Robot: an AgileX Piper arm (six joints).
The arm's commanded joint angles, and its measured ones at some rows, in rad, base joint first. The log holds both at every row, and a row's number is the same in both.
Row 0, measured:
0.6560 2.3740 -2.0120 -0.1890 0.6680 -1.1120
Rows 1 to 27, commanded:
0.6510 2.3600 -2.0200 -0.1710 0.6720 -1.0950
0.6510 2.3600 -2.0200 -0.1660 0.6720 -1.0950
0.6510 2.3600 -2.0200 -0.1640 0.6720 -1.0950
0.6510 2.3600 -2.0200 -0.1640 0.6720 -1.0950
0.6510 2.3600 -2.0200 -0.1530 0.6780 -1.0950
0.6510 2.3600 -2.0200 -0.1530 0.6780 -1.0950
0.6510 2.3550 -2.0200 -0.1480 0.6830 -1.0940
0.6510 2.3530 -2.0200 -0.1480 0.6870 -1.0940
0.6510 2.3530 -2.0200 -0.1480 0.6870 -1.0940
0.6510 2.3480 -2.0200 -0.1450 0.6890 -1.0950
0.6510 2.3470 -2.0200 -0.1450 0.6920 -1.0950
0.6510 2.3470 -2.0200 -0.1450 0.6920 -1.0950
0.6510 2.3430 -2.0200 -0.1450 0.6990 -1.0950
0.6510 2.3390 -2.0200 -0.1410 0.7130 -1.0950
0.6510 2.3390 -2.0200 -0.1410 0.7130 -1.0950
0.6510 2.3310 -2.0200 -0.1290 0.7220 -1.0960
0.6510 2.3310 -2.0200 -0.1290 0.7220 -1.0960
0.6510 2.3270 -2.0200 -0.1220 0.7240 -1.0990
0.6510 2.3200 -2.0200 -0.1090 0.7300 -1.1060
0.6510 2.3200 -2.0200 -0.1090 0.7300 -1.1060
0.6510 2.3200 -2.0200 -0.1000 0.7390 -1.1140
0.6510 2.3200 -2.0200 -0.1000 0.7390 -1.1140
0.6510 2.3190 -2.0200 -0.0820 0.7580 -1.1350
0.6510 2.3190 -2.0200 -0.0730 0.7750 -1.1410
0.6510 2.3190 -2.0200 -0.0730 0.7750 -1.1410
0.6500 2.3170 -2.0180 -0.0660 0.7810 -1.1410
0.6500 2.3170 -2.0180 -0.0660 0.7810 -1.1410
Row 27, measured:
0.6560 2.3360 -2.0120 -0.0850 0.7600 -1.1270
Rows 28 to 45, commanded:
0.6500 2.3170 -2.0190 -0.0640 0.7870 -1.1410
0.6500 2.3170 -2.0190 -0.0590 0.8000 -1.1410
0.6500 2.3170 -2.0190 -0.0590 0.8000 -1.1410
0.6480 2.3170 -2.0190 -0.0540 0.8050 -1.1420
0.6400 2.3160 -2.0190 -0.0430 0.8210 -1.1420
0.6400 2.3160 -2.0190 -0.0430 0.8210 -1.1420
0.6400 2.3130 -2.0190 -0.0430 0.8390 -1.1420
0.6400 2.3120 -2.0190 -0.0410 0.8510 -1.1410
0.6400 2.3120 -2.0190 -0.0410 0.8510 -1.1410
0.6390 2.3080 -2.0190 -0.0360 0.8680 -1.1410
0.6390 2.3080 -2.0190 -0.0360 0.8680 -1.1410
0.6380 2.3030 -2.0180 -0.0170 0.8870 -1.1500
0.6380 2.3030 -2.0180 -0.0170 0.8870 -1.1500
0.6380 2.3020 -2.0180 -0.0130 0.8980 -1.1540
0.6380 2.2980 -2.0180 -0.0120 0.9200 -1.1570
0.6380 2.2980 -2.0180 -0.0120 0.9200 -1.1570
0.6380 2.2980 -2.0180 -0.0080 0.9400 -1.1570
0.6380 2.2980 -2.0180 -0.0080 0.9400 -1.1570
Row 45, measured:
0.6430 2.3080 -2.0120 -0.0230 0.9030 -1.1450
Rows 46 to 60, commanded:
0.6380 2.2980 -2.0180 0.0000 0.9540 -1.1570
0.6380 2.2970 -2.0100 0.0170 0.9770 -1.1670
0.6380 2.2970 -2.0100 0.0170 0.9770 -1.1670
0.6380 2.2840 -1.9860 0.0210 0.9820 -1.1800
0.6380 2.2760 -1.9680 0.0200 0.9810 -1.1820
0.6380 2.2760 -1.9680 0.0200 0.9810 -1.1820
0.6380 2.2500 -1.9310 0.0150 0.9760 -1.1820
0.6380 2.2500 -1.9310 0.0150 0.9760 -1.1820
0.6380 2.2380 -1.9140 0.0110 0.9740 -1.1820
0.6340 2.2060 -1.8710 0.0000 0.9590 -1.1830
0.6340 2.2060 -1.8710 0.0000 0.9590 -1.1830
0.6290 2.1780 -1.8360 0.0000 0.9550 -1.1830
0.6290 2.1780 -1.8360 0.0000 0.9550 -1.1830
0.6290 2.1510 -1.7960 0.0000 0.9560 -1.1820
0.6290 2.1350 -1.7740 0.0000 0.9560 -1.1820
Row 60, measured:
0.6340 2.1780 -1.8260 0.0000 0.9570 -1.1730
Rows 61 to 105, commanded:
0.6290 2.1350 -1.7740 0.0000 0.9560 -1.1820
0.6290 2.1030 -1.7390 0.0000 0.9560 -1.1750
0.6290 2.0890 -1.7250 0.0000 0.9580 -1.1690
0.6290 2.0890 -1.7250 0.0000 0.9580 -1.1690
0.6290 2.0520 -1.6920 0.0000 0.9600 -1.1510
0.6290 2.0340 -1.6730 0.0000 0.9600 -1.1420
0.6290 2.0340 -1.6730 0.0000 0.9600 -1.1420
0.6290 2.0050 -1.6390 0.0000 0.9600 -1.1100
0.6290 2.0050 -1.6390 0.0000 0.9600 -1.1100
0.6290 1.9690 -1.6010 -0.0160 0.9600 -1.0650
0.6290 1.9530 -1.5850 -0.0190 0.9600 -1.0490
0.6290 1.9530 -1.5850 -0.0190 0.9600 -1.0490
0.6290 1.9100 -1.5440 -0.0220 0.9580 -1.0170
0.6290 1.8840 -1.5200 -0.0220 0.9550 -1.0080
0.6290 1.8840 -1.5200 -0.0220 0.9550 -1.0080
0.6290 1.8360 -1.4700 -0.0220 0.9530 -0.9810
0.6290 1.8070 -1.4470 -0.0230 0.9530 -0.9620
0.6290 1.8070 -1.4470 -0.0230 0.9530 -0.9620
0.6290 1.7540 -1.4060 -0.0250 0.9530 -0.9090
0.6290 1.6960 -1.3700 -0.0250 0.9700 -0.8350
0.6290 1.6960 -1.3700 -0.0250 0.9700 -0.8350
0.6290 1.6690 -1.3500 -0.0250 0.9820 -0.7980
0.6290 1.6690 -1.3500 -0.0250 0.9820 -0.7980
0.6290 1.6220 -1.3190 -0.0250 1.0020 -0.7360
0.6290 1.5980 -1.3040 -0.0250 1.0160 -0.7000
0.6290 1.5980 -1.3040 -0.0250 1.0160 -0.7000
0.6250 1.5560 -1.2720 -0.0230 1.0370 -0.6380
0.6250 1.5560 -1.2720 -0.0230 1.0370 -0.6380
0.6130 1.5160 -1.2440 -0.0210 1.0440 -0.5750
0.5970 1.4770 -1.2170 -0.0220 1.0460 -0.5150
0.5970 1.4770 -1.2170 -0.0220 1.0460 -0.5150
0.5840 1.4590 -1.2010 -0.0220 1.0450 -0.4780
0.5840 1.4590 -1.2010 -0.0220 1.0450 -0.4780
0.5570 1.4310 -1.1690 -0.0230 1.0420 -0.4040
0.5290 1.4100 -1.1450 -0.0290 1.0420 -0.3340
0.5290 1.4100 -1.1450 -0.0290 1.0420 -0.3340
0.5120 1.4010 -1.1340 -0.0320 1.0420 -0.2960
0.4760 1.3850 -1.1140 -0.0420 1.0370 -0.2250
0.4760 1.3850 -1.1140 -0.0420 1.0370 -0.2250
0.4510 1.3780 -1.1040 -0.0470 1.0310 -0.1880
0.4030 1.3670 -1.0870 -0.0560 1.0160 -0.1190
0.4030 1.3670 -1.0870 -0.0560 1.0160 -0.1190
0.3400 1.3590 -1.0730 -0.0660 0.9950 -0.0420
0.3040 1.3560 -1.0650 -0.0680 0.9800 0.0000
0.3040 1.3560 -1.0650 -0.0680 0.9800 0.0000
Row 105, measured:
0.3820 1.3690 -1.0870 -0.0530 1.0170 -0.1180
